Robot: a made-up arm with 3 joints. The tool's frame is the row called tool.
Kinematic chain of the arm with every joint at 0, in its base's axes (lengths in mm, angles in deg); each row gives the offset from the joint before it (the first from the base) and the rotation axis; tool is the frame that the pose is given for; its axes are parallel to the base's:
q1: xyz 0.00 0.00 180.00 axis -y
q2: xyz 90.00 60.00 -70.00 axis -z
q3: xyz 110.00 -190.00 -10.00 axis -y
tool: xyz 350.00 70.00 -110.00
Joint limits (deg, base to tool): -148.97..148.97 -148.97..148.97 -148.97..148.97
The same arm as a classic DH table. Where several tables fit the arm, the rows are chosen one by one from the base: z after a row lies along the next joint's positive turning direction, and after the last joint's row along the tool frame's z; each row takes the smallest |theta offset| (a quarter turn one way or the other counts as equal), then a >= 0, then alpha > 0; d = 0 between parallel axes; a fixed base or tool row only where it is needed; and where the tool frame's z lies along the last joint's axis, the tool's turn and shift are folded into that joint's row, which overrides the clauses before.
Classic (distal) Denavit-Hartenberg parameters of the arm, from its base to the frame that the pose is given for. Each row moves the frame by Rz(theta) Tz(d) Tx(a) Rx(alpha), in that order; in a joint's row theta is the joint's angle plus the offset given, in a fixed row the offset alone. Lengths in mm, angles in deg.
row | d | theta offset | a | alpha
base (fixed) | 180.0 | 0.00 | 0.0 | 90.00
q1 | -60.0 | 0.00 | 90.0 | 90.00
q2 | 80.0 | 0.00 | 110.0 | -90.00
q3 | 120.0 | 0.00 | 350.0 | -90.00
tool (fixed) | -110.0 | 0.00 | 0.0 | 0.00
Joint limits (deg, base to tool): -148.97..148.97 -148.97..148.97 -148.97..148.97

